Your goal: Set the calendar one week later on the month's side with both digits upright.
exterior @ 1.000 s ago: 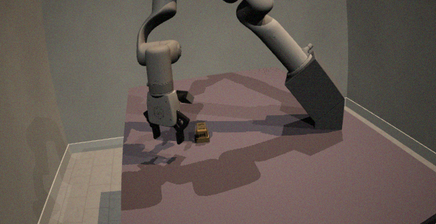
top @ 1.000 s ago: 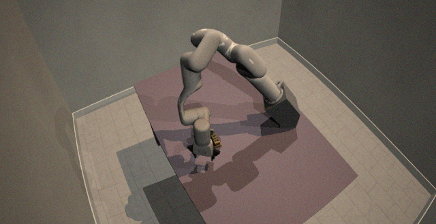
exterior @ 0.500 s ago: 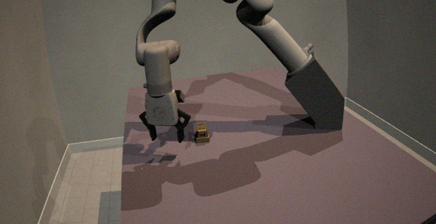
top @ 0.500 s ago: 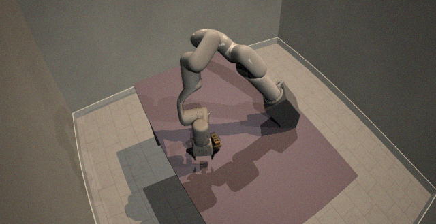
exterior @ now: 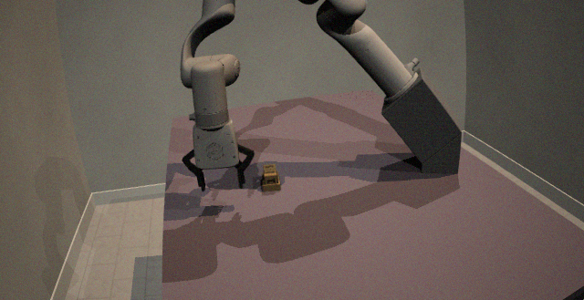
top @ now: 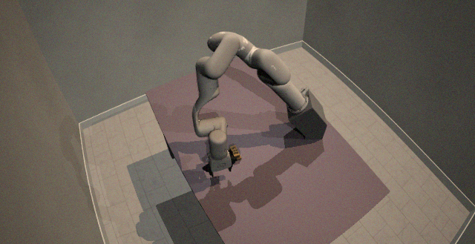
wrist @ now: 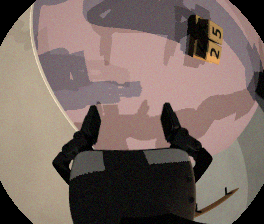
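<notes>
Now: hand 15 cm past the yellow digit cube, 8 cm to the left of it and 4 cm above it. The rest, counted from my hand: tray (15 cm behind, 7 cm to the right, 6 cm below).
</notes>
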